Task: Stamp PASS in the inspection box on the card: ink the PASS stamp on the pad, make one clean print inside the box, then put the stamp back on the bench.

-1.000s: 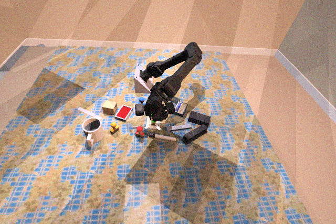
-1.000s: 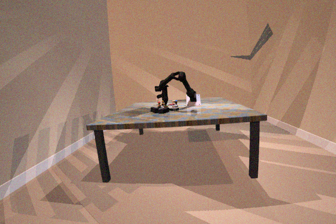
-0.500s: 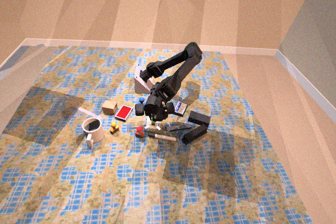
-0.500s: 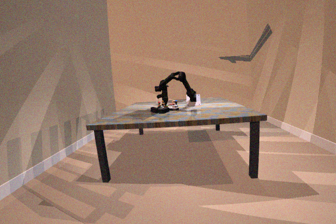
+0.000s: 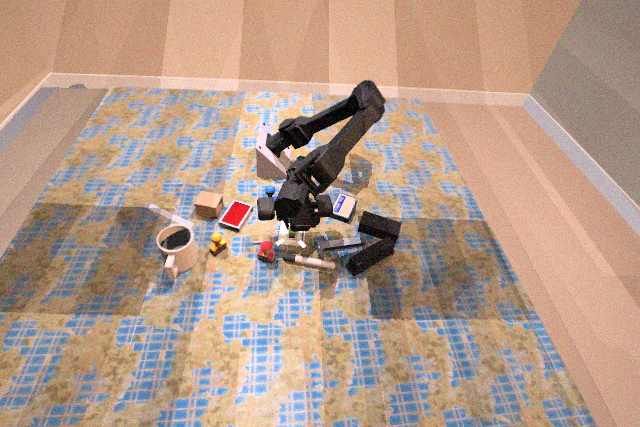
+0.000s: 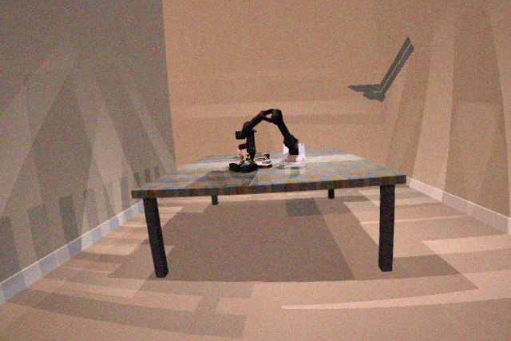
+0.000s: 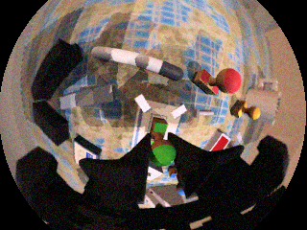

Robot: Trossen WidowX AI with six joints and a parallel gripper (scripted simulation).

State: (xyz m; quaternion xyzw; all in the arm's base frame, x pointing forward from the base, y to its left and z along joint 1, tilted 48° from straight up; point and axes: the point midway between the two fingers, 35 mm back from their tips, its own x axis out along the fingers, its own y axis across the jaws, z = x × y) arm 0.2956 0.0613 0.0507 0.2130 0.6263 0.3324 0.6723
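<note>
Now: gripper tip 30 mm above the white card and 10 mm past it. The rest, counted from my gripper tip: marker (90 mm ahead, 30 mm to the left, 10 mm below); white box (100 mm behind, 10 mm below); green-knobbed stamp (right at my gripper tip).
</note>
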